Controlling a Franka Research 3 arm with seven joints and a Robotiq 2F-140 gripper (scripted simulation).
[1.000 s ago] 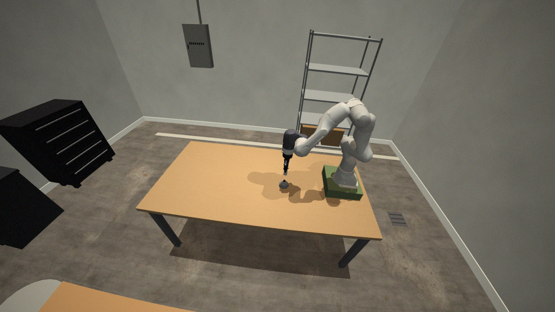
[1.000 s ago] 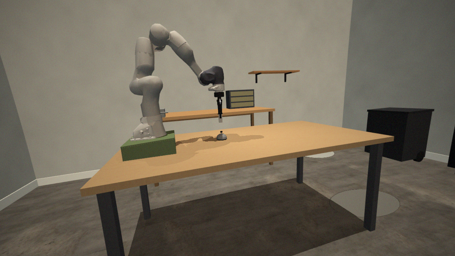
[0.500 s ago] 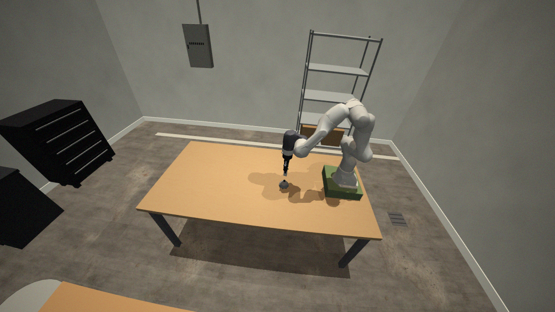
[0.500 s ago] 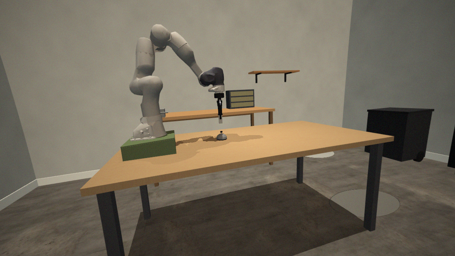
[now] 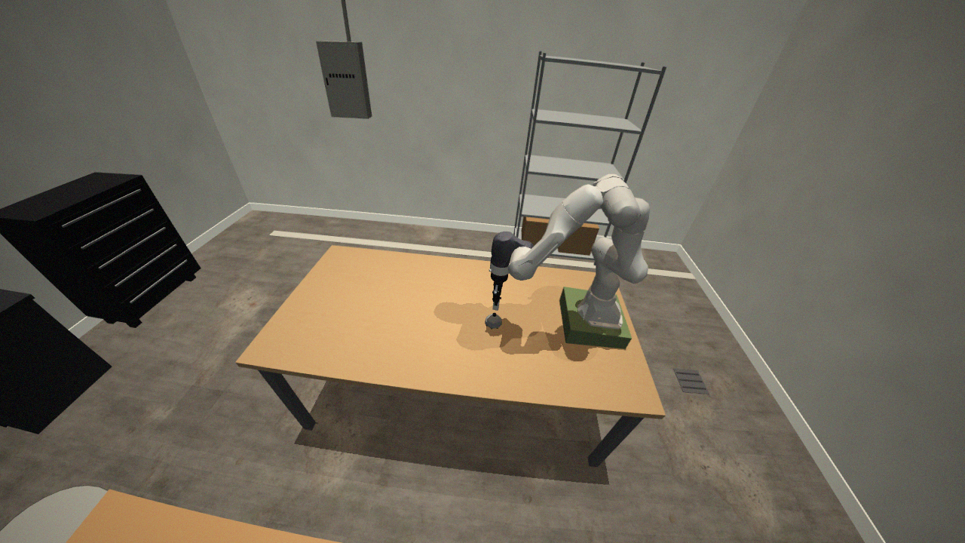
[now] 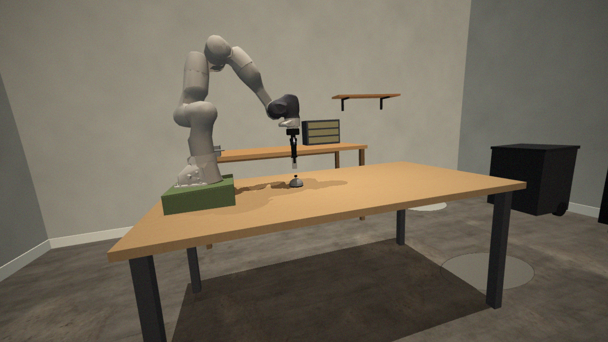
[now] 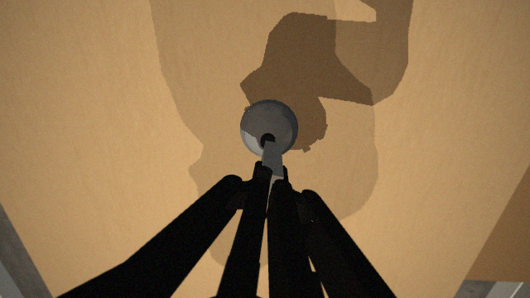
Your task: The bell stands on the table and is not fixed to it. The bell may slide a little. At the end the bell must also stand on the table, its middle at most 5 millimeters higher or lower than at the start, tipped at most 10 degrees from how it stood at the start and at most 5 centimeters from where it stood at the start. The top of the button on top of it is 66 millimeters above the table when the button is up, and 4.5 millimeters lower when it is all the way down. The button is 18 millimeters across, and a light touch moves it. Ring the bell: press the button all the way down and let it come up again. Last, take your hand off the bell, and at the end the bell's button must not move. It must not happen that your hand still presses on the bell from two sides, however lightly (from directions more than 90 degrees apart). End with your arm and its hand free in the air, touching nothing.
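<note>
Now: the black button 8 cm below my hand. Also, from my hand: grey dome bell: 10 cm below.
</note>
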